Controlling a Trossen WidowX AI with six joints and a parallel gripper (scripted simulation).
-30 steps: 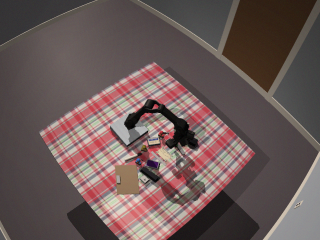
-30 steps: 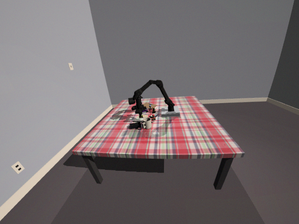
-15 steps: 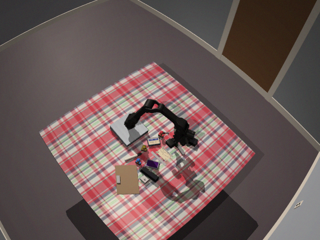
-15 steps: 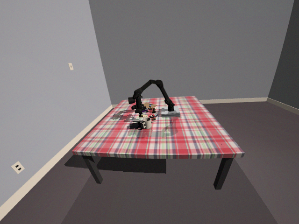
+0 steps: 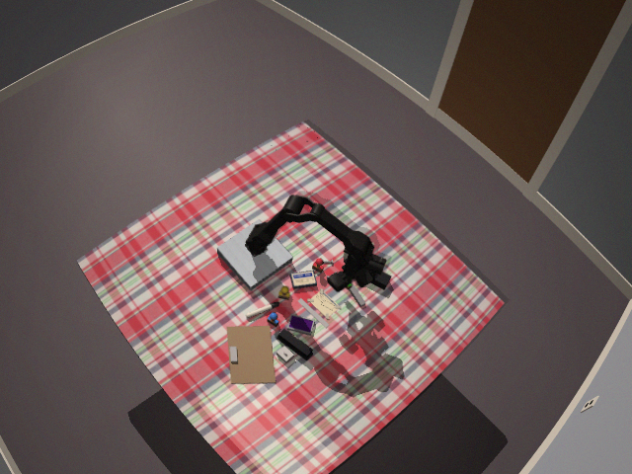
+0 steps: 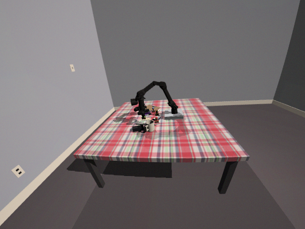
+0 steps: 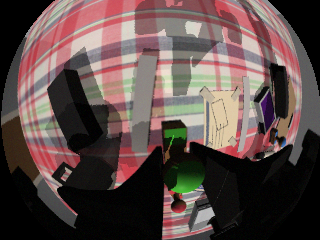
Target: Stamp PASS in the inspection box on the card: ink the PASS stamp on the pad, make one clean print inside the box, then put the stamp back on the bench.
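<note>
The purple ink pad is 20 mm ahead of my gripper tip, 220 mm to the right of it and 70 mm below it. The rest, counted from my gripper tip: grey bar: 20 mm ahead, 30 mm to the left, 70 mm below; cream card: 90 mm to the right, 70 mm below; green-knobbed PASS stamp: right at my gripper tip.
</note>
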